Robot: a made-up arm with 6 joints. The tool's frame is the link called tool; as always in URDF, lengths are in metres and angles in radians.
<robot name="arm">
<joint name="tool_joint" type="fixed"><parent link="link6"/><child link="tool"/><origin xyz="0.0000 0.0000 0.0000" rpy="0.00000 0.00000 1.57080"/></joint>
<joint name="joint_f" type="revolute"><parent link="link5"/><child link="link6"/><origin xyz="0.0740 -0.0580 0.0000" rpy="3.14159 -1.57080 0.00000"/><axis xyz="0 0 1"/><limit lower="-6.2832" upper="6.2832"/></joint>
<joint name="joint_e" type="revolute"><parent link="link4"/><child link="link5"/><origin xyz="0.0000 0.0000 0.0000" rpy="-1.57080 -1.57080 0.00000"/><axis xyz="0 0 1"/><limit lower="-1.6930" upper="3.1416"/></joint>
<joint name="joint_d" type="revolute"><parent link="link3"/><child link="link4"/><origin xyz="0.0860 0.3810 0.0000" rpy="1.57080 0.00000 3.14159"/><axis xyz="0 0 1"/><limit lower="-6.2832" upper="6.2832"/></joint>
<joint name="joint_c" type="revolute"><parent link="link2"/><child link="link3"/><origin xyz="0.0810 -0.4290 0.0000"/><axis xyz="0 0 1"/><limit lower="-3.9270" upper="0.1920"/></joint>
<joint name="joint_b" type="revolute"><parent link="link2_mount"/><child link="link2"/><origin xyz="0.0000 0.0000 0.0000" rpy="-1.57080 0.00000 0.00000"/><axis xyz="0 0 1"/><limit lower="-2.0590" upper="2.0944"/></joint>
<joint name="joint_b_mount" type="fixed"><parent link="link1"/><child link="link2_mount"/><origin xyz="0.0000 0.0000 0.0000"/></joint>
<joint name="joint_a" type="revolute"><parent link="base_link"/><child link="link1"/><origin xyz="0.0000 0.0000 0.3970"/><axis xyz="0 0 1"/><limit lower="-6.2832" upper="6.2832"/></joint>
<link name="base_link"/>
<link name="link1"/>
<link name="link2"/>
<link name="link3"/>
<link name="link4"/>
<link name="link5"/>
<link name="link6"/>
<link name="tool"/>
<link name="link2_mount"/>
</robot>
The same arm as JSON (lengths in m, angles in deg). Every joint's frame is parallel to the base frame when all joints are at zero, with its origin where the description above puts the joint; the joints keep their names.
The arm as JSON. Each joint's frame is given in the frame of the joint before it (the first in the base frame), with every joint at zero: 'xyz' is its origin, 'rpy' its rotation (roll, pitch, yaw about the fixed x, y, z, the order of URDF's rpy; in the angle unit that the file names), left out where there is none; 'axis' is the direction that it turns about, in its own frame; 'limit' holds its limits. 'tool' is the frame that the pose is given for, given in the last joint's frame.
{"units": {"length": "m", "angle": "deg"}, "joints": [
  {"name": "joint_a", "type": "revolute", "origin": {"xyz": [0.0, 0.0, 0.397]}, "axis": "+z", "limit": {"lower": -360.0, "upper": 360.0}},
  {"name": "joint_b", "type": "revolute", "origin": {"xyz": [0.0, 0.0, 0.0]}, "axis": "+y", "limit": {"lower": -117.97, "upper": 120.0}},
  {"name": "joint_c", "type": "revolute", "origin": {"xyz": [0.081, 0.0, 0.429]}, "axis": "+y", "limit": {"lower": -225.0, "upper": 11.0}},
  {"name": "joint_d", "type": "revolute", "origin": {"xyz": [0.086, 0.0, -0.381]}, "axis": "-z", "limit": {"lower": -360.0, "upper": 360.0}},
  {"name": "joint_e", "type": "revolute", "origin": {"xyz": [0.0, 0.0, 0.0]}, "axis": "+y", "limit": {"lower": -97.0, "upper": 180.0}},
  {"name": "joint_f", "type": "revolute", "origin": {"xyz": [0.058, 0.0, -0.074]}, "axis": "-z", "limit": {"lower": -360.0, "upper": 360.0}}
], "tool": {"origin": {"xyz": [0.0, 0.0, 0.0], "rpy": [180.0, 0.0, 0.0]}}}

